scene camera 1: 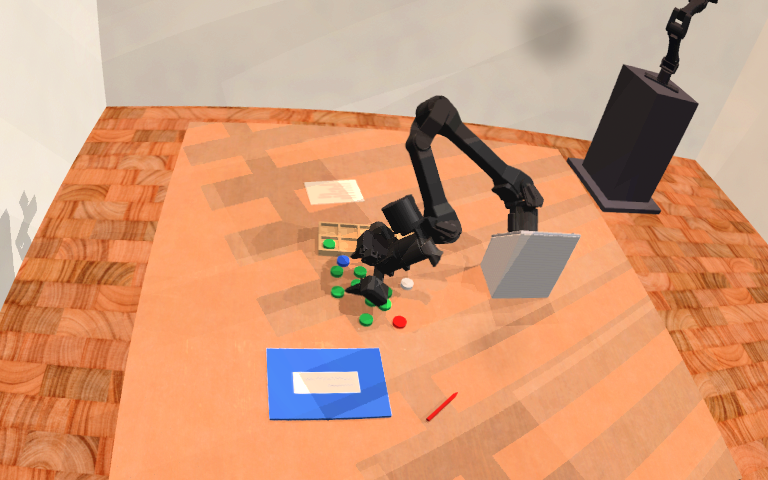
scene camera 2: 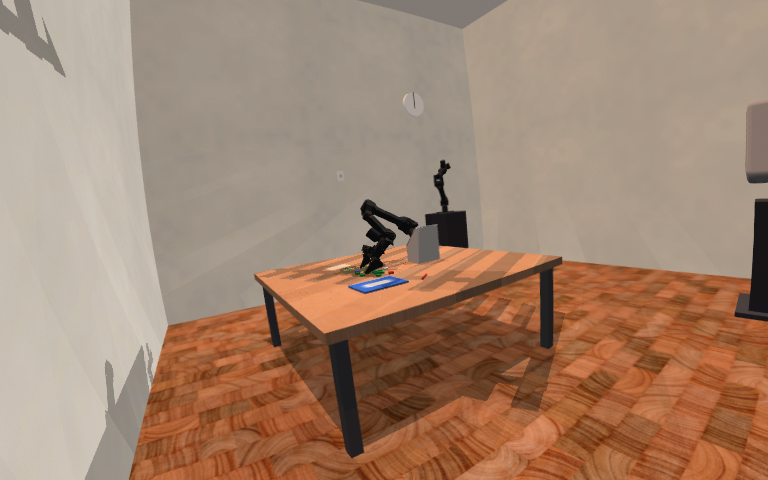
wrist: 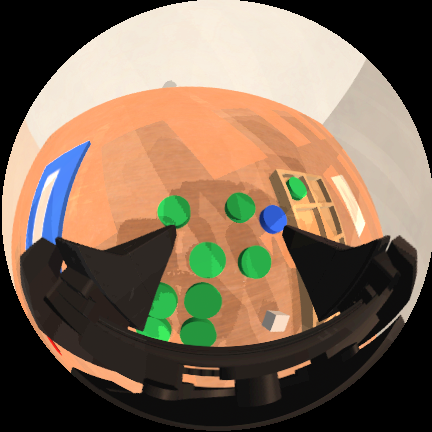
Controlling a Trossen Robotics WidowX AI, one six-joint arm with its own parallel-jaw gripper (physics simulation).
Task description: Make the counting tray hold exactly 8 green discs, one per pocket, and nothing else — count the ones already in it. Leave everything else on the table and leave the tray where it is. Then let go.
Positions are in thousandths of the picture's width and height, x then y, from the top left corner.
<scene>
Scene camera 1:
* gripper: 454,572
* wooden counting tray: 450,491
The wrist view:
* gripper: 534,534
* wooden counting tray: 730,492
</scene>
